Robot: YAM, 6 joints.
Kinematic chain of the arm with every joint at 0, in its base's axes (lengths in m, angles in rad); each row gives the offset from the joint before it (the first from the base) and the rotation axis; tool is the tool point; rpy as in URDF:
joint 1: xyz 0 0 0.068 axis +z
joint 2: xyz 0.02 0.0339 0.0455 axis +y
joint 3: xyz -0.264 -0.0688 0 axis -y
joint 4: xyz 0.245 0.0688 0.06 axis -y
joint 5: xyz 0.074 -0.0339 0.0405 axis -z
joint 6: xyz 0.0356 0 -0.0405 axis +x
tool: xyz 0 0 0 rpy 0 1.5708 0
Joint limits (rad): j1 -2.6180..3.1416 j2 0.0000..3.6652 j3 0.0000..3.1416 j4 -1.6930..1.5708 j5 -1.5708..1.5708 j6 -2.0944..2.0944
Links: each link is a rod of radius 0.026 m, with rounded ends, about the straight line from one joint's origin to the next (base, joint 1, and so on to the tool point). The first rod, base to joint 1, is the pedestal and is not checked.
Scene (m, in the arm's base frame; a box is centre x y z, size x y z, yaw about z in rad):
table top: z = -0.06
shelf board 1: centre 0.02 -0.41 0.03 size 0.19 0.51 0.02 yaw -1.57
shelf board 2: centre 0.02 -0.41 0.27 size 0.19 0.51 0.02 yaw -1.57
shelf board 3: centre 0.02 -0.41 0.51 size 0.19 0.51 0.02 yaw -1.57
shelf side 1: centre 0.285 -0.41 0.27 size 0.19 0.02 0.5 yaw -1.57
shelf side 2: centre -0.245 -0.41 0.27 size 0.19 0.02 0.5 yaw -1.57
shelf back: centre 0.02 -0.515 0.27 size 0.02 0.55 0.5 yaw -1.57
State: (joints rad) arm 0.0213 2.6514 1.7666 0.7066 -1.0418 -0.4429
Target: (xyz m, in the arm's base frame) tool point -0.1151 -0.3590 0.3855
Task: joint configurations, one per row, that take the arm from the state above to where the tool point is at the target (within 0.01 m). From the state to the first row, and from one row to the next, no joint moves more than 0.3 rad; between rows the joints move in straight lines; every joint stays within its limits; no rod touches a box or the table.
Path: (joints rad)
1: -0.1870 2.3859 1.6603 0.5698 -1.0566 -0.3849
2: -0.3953 2.1204 1.5540 0.4331 -1.0714 -0.3269
3: -0.6036 1.8550 1.4477 0.2963 -1.0861 -0.2688
4: -0.8120 1.5895 1.3414 0.1595 -1.1009 -0.2108
5: -1.0203 1.3240 1.2351 0.0227 -1.1157 -0.1528
6: -1.2570 1.4092 1.2538 0.2165 -1.1224 -0.2253
7: -1.4937 1.4945 1.2725 0.4102 -1.1291 -0.2978
8: -1.7304 1.5797 1.2913 0.6040 -1.1359 -0.3704
9: -1.9671 1.6649 1.3100 0.7977 -1.1426 -0.4429

